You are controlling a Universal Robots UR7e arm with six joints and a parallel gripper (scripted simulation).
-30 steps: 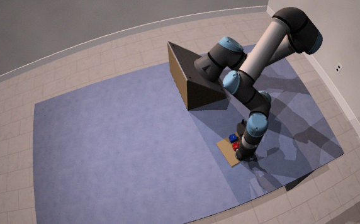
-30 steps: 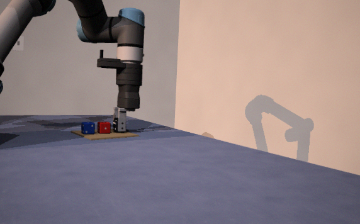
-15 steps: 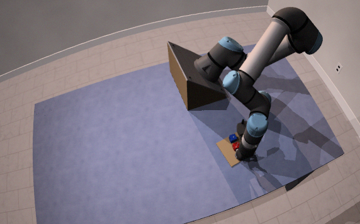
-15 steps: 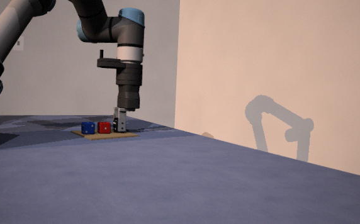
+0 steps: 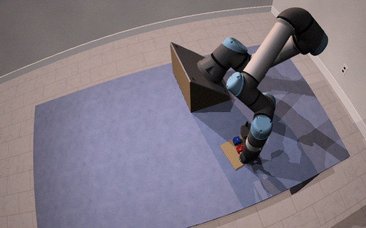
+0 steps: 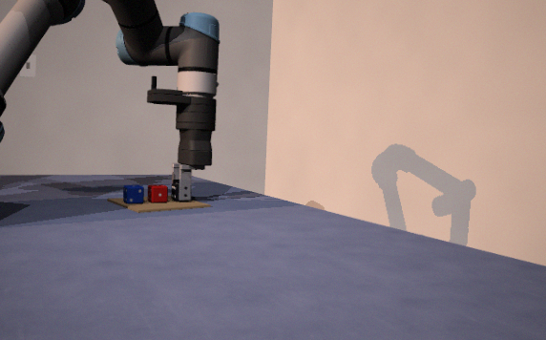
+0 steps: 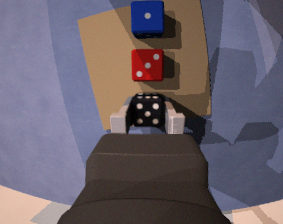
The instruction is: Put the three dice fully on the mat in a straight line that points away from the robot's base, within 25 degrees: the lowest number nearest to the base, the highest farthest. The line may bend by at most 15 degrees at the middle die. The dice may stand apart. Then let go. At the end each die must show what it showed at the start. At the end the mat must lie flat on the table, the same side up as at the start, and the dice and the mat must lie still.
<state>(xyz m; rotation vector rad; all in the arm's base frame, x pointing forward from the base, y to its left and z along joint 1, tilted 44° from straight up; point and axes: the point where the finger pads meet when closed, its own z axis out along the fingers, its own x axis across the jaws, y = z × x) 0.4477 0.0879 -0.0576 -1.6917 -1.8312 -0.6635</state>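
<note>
The black die lies right at my hand. The rest, counted from my hand: red die 5 cm behind, 1 cm below; blue die 9 cm behind, 1 cm below; tan mat 4 cm behind, 2 cm below.
</note>
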